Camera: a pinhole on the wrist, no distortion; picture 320 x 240 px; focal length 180.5 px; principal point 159.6 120.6 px. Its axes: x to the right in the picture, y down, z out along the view. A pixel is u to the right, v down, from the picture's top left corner.
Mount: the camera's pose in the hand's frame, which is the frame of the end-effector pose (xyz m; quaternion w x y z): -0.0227 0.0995 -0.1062 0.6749 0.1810 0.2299 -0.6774
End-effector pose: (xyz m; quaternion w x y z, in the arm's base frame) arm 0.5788 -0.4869 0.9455 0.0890 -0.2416 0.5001 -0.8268
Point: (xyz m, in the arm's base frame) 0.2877 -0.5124 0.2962
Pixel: behind the camera
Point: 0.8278 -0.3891 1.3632
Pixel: 250 77
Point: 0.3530 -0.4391 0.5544
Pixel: behind the camera
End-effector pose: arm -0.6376 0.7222 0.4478 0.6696 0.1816 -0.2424 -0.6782
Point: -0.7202 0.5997 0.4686
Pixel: 190 227
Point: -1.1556 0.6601 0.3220
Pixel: 262 141
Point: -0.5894 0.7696 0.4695
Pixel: 132 67
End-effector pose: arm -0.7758 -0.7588 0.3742 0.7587 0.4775 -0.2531 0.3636
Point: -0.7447 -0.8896 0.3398
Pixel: 182 93
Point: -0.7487 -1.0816 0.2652
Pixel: 173 50
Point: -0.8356 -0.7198 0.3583
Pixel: 170 80
